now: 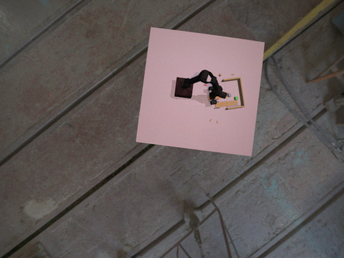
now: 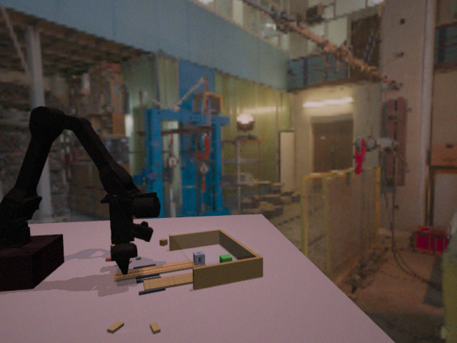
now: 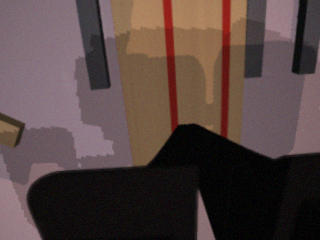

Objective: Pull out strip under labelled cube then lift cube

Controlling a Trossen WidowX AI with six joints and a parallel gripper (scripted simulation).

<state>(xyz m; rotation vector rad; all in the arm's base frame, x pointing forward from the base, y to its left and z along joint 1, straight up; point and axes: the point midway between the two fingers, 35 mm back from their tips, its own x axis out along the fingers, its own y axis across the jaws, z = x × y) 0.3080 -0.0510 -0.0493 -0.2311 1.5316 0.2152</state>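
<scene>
My gripper tip is now 20 cm short of the labelled grey cube, 6 cm to the right of it and 1 cm below it. Also, from my gripper tip: grey disc (1 cm ahead, 13 cm to the left); then red chip (8 cm behind, 13 cm to the left).
</scene>
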